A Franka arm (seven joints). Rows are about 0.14 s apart.
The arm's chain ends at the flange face. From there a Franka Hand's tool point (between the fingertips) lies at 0.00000 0.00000 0.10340 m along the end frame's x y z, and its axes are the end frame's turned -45 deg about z.
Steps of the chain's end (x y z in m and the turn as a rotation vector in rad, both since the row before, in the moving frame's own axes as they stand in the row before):
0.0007, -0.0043, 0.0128, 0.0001, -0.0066, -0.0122
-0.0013, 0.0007, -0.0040, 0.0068, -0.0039, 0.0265
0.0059, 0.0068, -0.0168, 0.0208, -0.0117, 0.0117
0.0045, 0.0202, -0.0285, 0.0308, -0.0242, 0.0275
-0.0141, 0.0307, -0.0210, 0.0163, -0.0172, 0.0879
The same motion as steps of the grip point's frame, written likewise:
0.0031, -0.0030, 0.0128, 0.0047, -0.0046, -0.0122
-0.0012, -0.0012, -0.0040, 0.0076, 0.0021, 0.0265
0.0000, 0.0066, -0.0168, 0.0230, 0.0064, 0.0117
-0.0106, 0.0135, -0.0286, 0.0389, 0.0047, 0.0275
-0.0316, 0.0093, -0.0210, 0.0237, -0.0006, 0.0879

